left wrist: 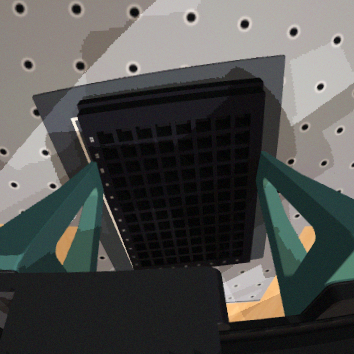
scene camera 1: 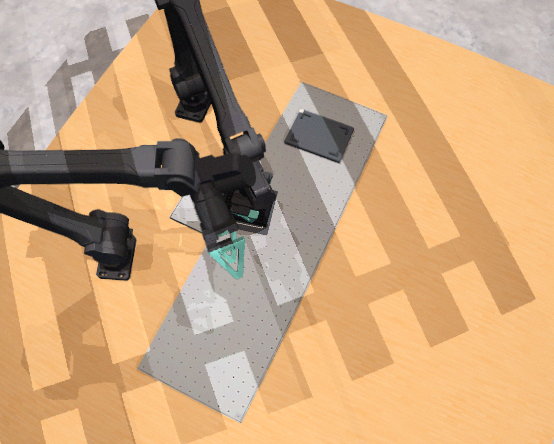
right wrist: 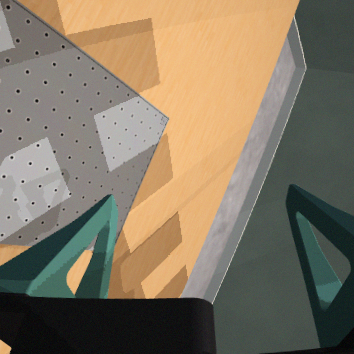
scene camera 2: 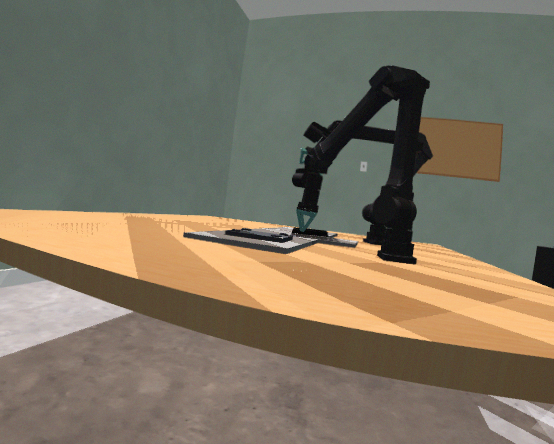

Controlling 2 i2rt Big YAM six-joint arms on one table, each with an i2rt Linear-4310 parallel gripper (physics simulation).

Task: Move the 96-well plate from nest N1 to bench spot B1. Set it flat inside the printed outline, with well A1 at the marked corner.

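Frame: origin at the left arm's base, x ahead, y left, z up, level; millimetres.
Where they show: left gripper, fingertip midpoint: [left wrist: 178, 163] [scene camera 2: 303, 230]; right gripper, fingertip midpoint: [scene camera 1: 236, 270] [right wrist: 200, 197]; left arm's base, link origin: [scene camera 1: 195, 104] [scene camera 2: 395, 259]; right arm's base, link origin: [scene camera 1: 117, 257] [scene camera 2: 375, 243].
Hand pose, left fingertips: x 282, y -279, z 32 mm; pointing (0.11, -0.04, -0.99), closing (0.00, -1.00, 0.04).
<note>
Things, the pixels of their top centre, and the offset from my left fingertips. "spot": a spot on its surface instead. Level surfaces: height alone.
- black 96-well plate, top centre: [left wrist: 184, 209] [scene camera 1: 245, 204] [scene camera 2: 310, 229] dx -26, dy -2, dz +8 mm
- white printed outline, surface spot: [left wrist: 79, 138] spot: dx +10, dy +52, dz -17 mm
- Nest N1, top centre: [scene camera 1: 319, 133] [scene camera 2: 260, 231] dx +95, dy +270, dz -1 mm
- long grey perforated board, surface height: dz -19 mm
- wooden table, surface height: dz -32 mm
My left gripper [scene camera 1: 251, 216] [scene camera 2: 306, 221] [left wrist: 178, 163] is shut on the black 96-well plate [left wrist: 175, 182] [scene camera 2: 311, 231], gripping its two long sides. It holds the plate flat and low over the dark grey pad of bench spot B1 [left wrist: 56, 105] [scene camera 1: 185, 212]. A piece of the white printed outline [left wrist: 79, 138] shows along the plate's left edge. I cannot tell whether the plate touches the pad. Nest N1 [scene camera 1: 319, 136] [scene camera 2: 258, 234] is an empty dark plate holder at the far end of the board. My right gripper [scene camera 1: 233, 260] [scene camera 2: 302, 155] [right wrist: 200, 197] is open and empty, raised beside the left one.
A long grey perforated board [scene camera 1: 231, 335] [left wrist: 211, 35] [right wrist: 53, 105] carries the nest and the pad on the wooden table [scene camera 1: 407, 264] [scene camera 2: 187, 273]. Both arm bases [scene camera 1: 112, 260] [scene camera 1: 192, 106] stand left of the board. The table's edge and the floor show in the right wrist view.
</note>
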